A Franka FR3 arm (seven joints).
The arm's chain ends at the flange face. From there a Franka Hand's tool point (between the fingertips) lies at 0.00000 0.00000 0.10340 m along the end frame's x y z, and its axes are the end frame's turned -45 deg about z.
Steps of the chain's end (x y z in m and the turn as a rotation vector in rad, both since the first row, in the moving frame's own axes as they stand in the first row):
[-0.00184 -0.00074 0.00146 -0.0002 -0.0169 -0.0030]
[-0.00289 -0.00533 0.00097 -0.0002 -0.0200 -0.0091]
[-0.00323 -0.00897 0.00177 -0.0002 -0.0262 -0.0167]
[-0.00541 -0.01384 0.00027 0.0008 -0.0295 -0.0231]
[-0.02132 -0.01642 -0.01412 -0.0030 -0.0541 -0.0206]
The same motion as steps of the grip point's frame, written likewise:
[-0.00203 -0.00304 0.00145 0.0118 -0.0121 -0.0030]
[0.00024 -0.00725 0.00095 0.0140 -0.0143 -0.0091]
[0.00211 -0.01051 0.00173 0.0184 -0.0187 -0.0167]
[0.00384 -0.01580 0.00022 0.0214 -0.0203 -0.0231]
[-0.00768 -0.03038 -0.01427 0.0361 -0.0404 -0.0206]

